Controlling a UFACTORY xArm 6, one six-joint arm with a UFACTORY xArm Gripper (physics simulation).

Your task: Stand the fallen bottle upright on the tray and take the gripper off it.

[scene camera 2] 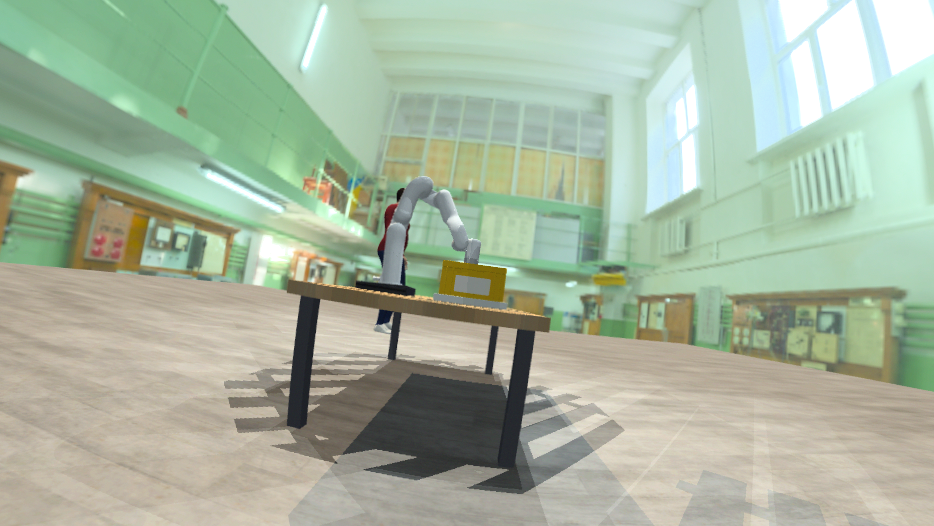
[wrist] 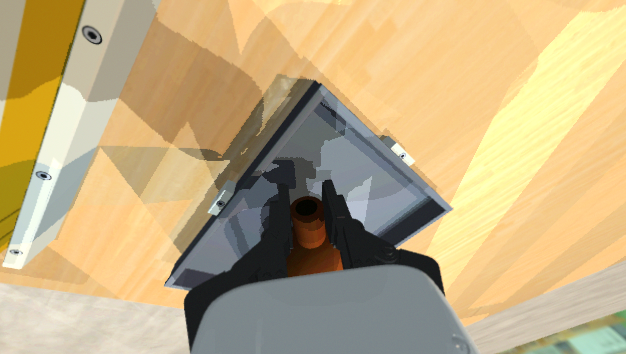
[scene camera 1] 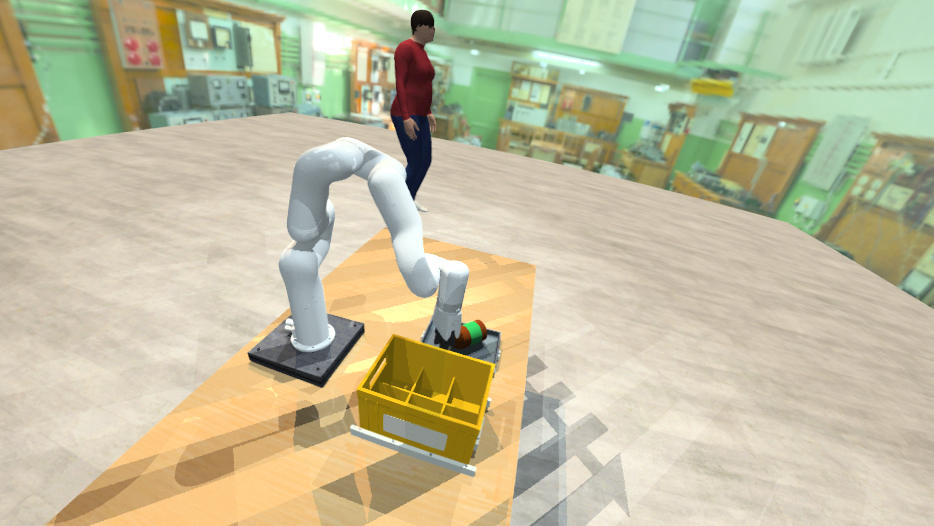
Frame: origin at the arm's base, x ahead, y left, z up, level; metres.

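Where they show: gripper, between the fingertips: (wrist: 305,195) (scene camera 1: 440,347); arm's base, origin of its link: (scene camera 2: 390,285) (scene camera 1: 313,337).
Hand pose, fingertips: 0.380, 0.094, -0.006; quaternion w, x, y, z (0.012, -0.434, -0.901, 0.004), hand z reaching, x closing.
Observation:
Things, the pixels of their centre, and the offset from my fingertips, as dx, dy, dz.
- brown bottle with a green band, middle of its body: (wrist: 315,262) (scene camera 1: 461,336) +0.058, +0.054, +0.011
- yellow divided crate, middle of its body: (scene camera 1: 427,399) (scene camera 2: 472,285) +0.013, -0.239, +0.057
The brown bottle with a green band (scene camera 1: 473,332) (wrist: 308,235) lies on its side over the grey tray (scene camera 1: 484,353) (wrist: 357,160), its neck toward the gripper. In the wrist view its open mouth faces the camera side, and the housing hides its lower body. My gripper (scene camera 1: 446,339) (wrist: 305,195) points down at the tray and is shut on the bottle's neck, one black finger against each side. In scene camera 2 the crate hides the bottle, the tray and the fingers.
A yellow divided crate (scene camera 1: 369,411) (scene camera 2: 496,284) (wrist: 35,100) stands close beside the tray, with a white rail (scene camera 1: 411,450) (wrist: 100,75) along its foot. The arm's dark base plate (scene camera 1: 267,353) is at the left. A person in red (scene camera 1: 413,78) (scene camera 2: 390,228) stands behind the table.

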